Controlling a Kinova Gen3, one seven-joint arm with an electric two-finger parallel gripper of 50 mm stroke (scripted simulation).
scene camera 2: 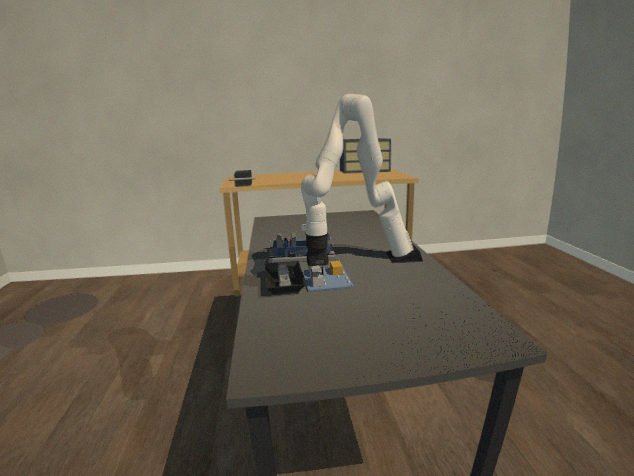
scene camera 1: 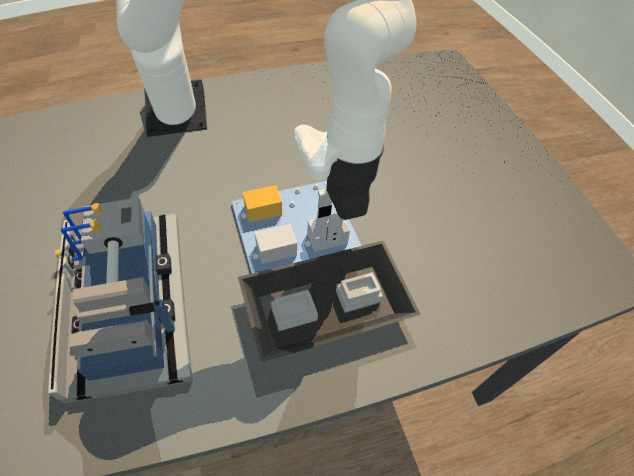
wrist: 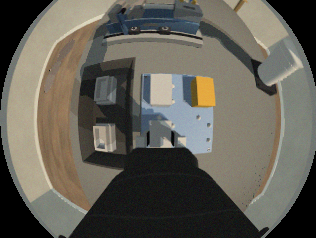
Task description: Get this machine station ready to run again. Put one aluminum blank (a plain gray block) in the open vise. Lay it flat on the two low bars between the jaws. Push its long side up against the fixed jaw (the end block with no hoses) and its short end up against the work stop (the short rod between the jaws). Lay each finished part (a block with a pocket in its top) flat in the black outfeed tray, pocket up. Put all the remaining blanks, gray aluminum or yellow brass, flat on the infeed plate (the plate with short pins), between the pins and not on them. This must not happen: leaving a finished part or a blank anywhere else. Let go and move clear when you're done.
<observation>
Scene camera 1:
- my gripper: 328, 229
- plain gray blank: 277, 243
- yellow brass blank: 264, 203
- pocketed finished part: 358, 292
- pocketed finished part: 301, 305
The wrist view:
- my gripper: 160, 135
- plain gray blank: 161, 84
</observation>
